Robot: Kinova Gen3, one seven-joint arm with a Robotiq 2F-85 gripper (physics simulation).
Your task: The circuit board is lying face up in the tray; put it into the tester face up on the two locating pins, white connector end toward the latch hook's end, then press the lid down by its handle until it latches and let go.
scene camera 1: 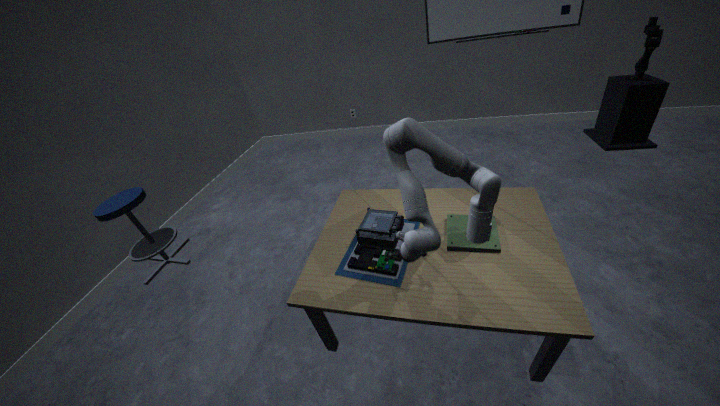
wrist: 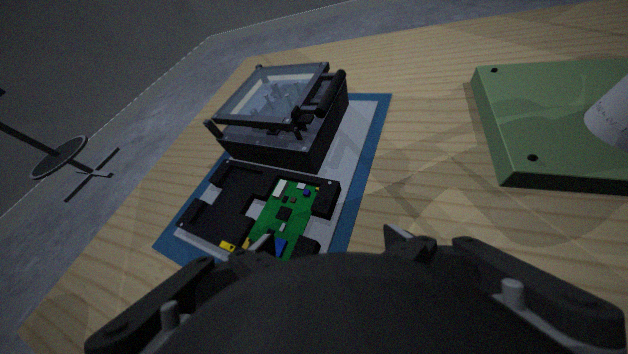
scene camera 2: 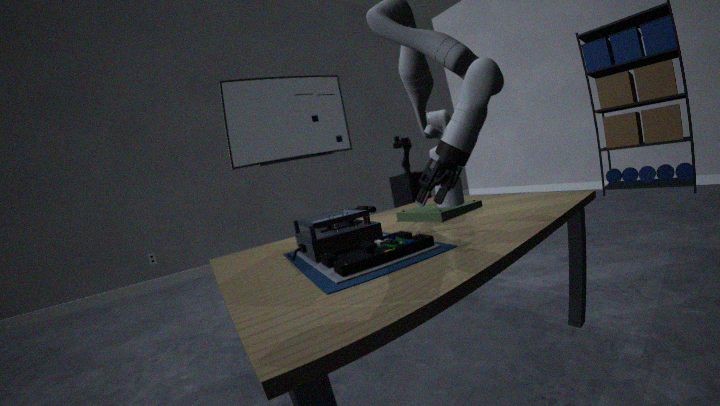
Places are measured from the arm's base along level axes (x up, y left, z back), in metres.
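Pixels of known places: gripper, between the fingertips: (wrist: 328,241) (scene camera 2: 428,203); arm's base, origin of its link: (scene camera 1: 477,236) (scene camera 2: 450,205).
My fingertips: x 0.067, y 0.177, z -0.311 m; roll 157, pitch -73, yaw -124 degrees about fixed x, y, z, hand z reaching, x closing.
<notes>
Ahead of a thing's pixels: the offset from my fingertips to its top centre. "spot": to the spot under its first point. Level surfaces: height alone.
The green circuit board @(dx -0.065, dy -0.043, dz -0.084 m) (scene camera 1: 385,262) (wrist: 292,212) lies face up in the right part of the black tray @(spot: dx -0.076, dy -0.021, dz -0.216 m) (scene camera 1: 356,264) (wrist: 225,200) (scene camera 2: 352,263). Its white connector @(dx -0.065, dy -0.083, dz -0.099 m) (wrist: 280,188) is at the end nearer the tester. The tester (scene camera 1: 375,237) (scene camera 2: 315,242) (wrist: 280,152) stands behind the tray, its clear lid @(dx +0.003, dy -0.226, dz -0.131 m) (scene camera 1: 379,220) (wrist: 275,95) raised at a slant above the base. The lid's black handle @(spot: dx +0.002, dy -0.195, dz -0.024 m) (wrist: 332,93) (scene camera 2: 366,208) is on the side toward the robot's base. My gripper (scene camera 2: 429,199) (wrist: 328,241) is open and empty, above and to the robot-base side of the tray. Its fingertips are hidden in scene camera 1.
The tray and tester stand on a blue-bordered mat @(dx -0.091 m) (scene camera 1: 370,276) (scene camera 2: 330,288) (wrist: 372,135). The robot's green base plate (scene camera 1: 458,232) (scene camera 2: 421,215) (wrist: 540,110) is to the right on the wooden table @(dx -0.093 m) (scene camera 1: 453,297). A blue stool (scene camera 1: 121,202) stands left of the table.
</notes>
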